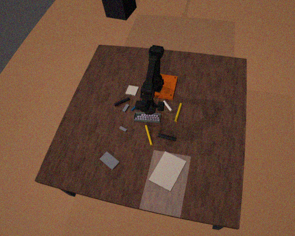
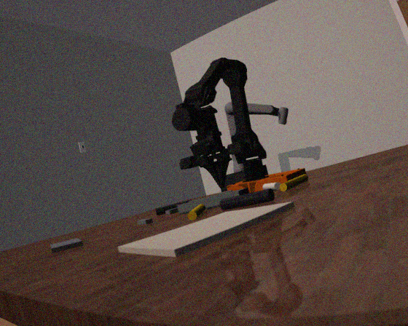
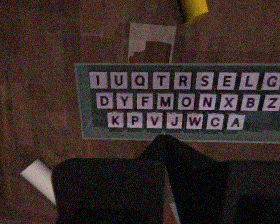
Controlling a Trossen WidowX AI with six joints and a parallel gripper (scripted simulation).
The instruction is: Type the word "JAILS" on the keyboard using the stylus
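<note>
My gripper tip is 60 mm past the blue stylus, 120 mm to the left of it and 30 mm above it. The rest, counted from my gripper tip: white sheet 330 mm ahead, 250 mm to the left, 40 mm below; then grey pad 410 mm ahead, 120 mm to the right, 40 mm below; then white stick 110 mm behind, 80 mm to the left, 30 mm below.
</note>
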